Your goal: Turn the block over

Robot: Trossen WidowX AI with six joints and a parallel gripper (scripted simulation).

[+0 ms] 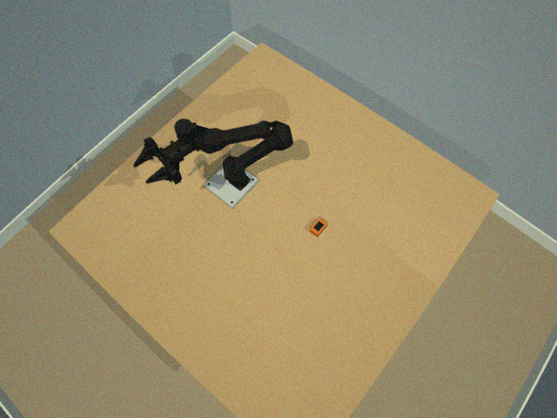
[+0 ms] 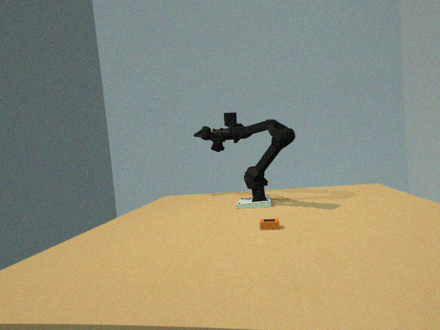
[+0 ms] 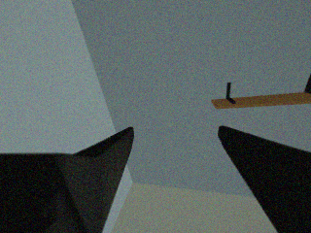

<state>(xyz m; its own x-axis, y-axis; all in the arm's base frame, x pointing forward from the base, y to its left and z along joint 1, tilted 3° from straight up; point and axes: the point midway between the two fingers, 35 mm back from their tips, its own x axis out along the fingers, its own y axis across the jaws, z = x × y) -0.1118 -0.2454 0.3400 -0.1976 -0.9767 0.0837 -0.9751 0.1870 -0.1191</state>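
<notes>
The orange block lies 48 cm ahead of my gripper tip, 34 cm to the left of it and 33 cm below it.
</notes>
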